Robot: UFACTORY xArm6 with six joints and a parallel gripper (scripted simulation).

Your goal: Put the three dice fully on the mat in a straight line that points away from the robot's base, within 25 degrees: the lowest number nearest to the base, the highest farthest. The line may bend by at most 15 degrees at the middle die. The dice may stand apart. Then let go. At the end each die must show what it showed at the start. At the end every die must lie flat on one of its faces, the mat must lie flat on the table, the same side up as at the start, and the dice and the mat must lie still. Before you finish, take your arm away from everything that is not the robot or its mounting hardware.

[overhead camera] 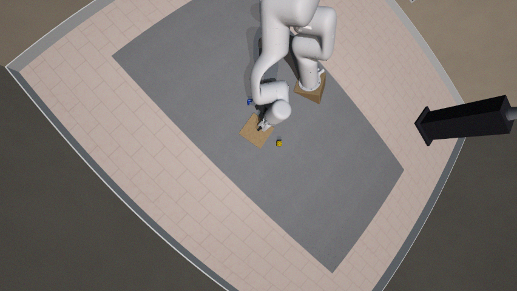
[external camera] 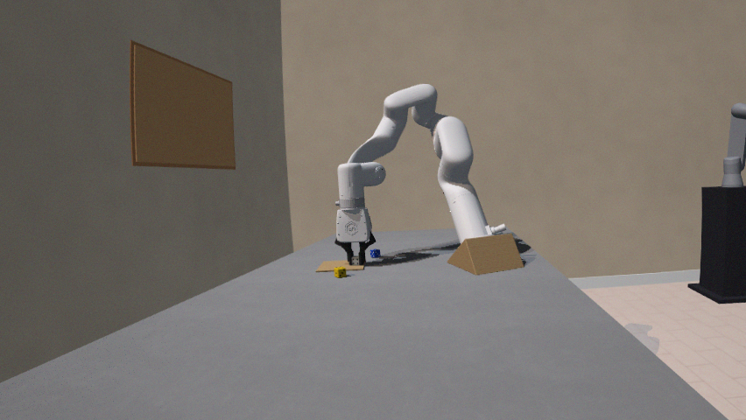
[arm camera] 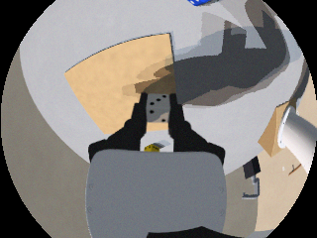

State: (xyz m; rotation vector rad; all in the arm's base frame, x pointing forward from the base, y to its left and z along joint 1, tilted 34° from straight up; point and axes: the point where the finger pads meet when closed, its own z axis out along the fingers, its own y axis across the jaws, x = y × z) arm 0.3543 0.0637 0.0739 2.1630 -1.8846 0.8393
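My hand is 10 mm above the white die. The rest, counted from my hand: yellow die 130 mm to the left, 10 mm below; blue die 140 mm to the right, 20 mm behind, 10 mm below; tan mat 50 mm ahead, 20 mm below.
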